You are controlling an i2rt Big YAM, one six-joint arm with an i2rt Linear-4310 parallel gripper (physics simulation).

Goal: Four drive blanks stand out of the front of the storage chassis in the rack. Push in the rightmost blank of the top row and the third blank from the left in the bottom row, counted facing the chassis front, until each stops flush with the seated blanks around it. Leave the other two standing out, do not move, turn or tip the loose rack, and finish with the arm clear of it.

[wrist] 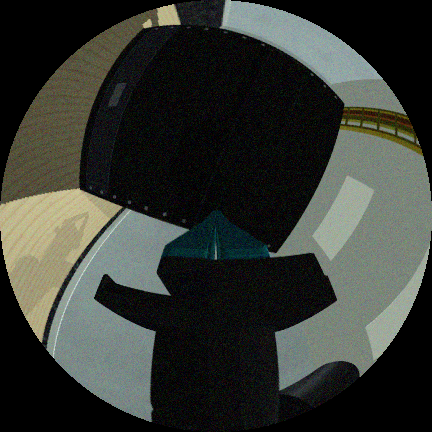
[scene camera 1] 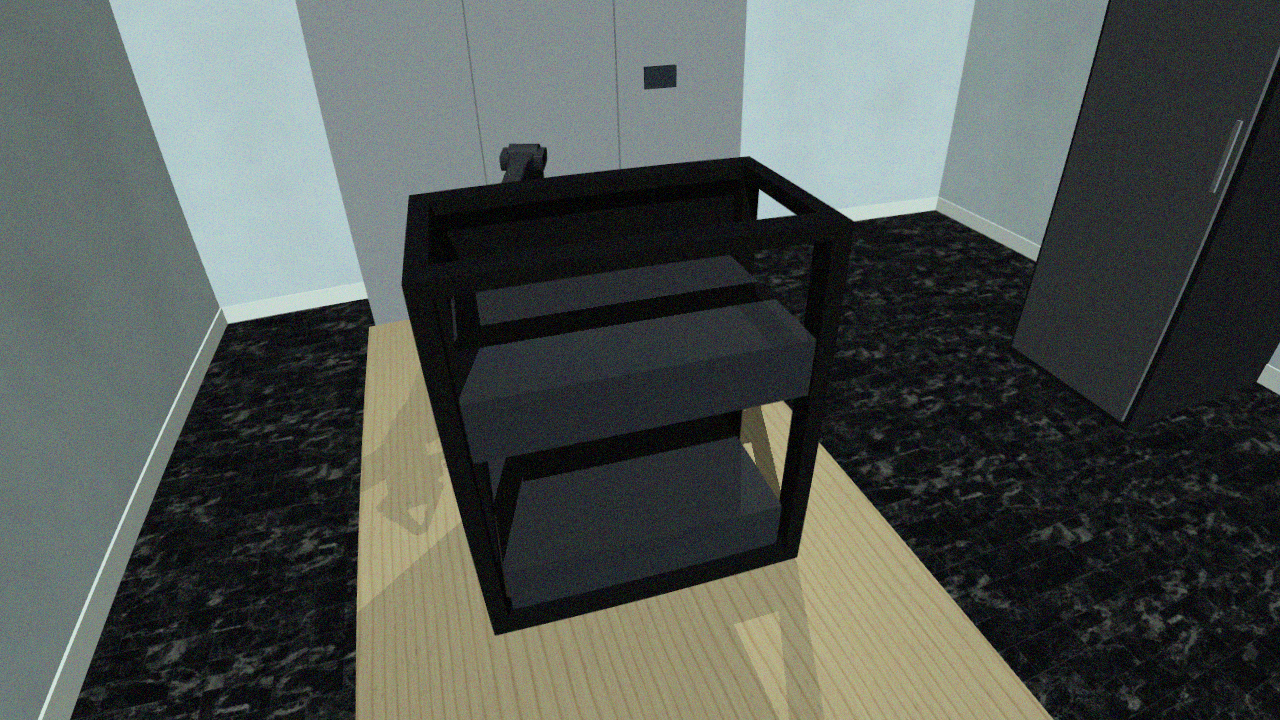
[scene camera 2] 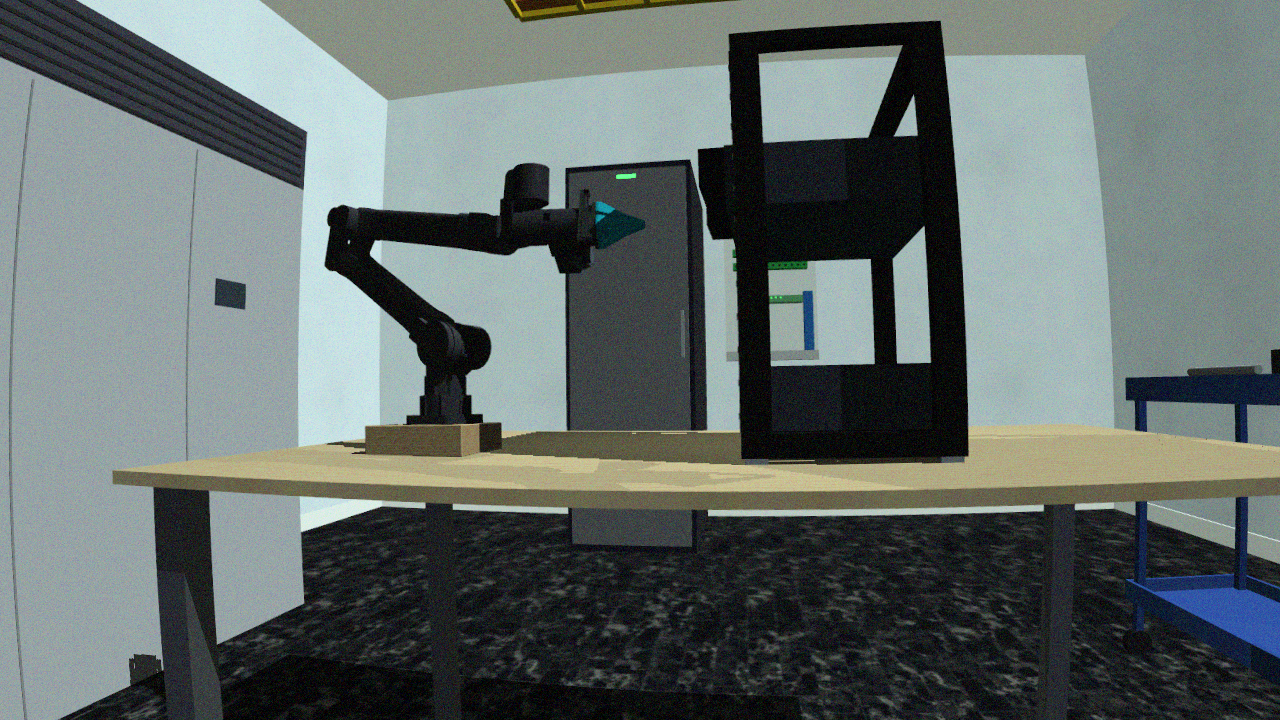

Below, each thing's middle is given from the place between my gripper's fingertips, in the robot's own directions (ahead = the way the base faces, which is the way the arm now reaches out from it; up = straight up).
Right now the black rack (scene camera 1: pixel 588 342) is 260 mm ahead of my hand, 140 mm to the left of it and 60 mm below it.
